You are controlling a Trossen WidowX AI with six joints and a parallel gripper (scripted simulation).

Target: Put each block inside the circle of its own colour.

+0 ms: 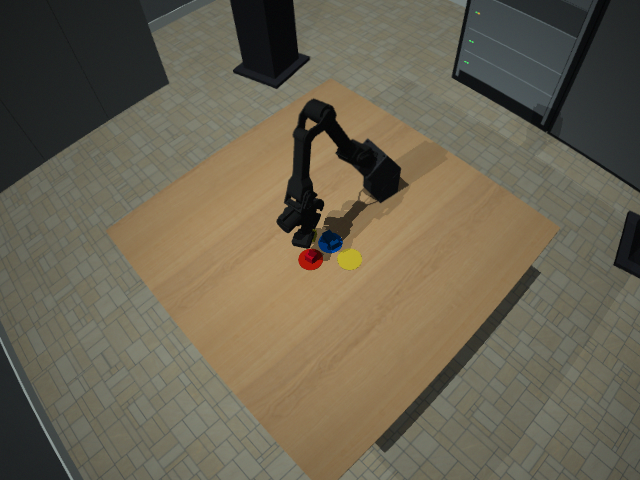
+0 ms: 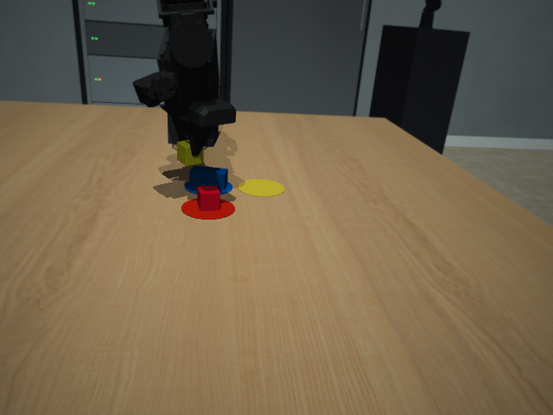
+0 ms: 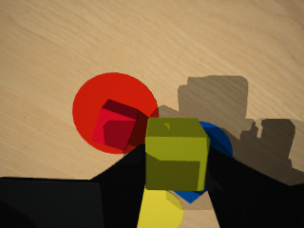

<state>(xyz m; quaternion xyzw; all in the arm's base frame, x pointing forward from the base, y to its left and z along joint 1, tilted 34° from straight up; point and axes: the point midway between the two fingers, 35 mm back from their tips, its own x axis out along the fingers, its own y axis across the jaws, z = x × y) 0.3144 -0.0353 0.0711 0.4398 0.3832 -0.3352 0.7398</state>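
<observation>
Right now my hand is 140 mm to the right of the yellow circle, 120 mm above it and 30 mm past it. Round my hand: red block: 100 mm below, 40 mm ahead, 20 mm to the left; yellow block: 40 mm below; blue block: 100 mm below, 60 mm behind, 50 mm to the left.
</observation>
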